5 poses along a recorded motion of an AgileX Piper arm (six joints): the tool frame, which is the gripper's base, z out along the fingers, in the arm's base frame.
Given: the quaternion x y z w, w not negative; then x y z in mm.
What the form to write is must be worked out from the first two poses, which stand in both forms.
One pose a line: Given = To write
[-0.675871 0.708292 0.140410 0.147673 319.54 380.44 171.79] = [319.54 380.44 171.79 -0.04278 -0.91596 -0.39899 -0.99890 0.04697 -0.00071]
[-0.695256 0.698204 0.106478 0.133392 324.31 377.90 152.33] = [324.31 377.90 152.33 0.00235 -0.94245 -0.33433 -0.99927 0.01056 -0.03680]
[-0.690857 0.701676 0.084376 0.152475 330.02 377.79 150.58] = [330.02 377.79 150.58 0.00106 -0.94378 -0.33056 -0.99525 0.03120 -0.09227]
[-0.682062 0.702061 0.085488 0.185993 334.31 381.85 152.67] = [334.31 381.85 152.67 -0.00040 -0.92590 -0.37777 -0.98950 0.05497 -0.13368]
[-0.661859 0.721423 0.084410 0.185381 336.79 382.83 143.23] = [336.79 382.83 143.23 -0.05515 -0.92366 -0.37921 -0.98626 0.10963 -0.12360]
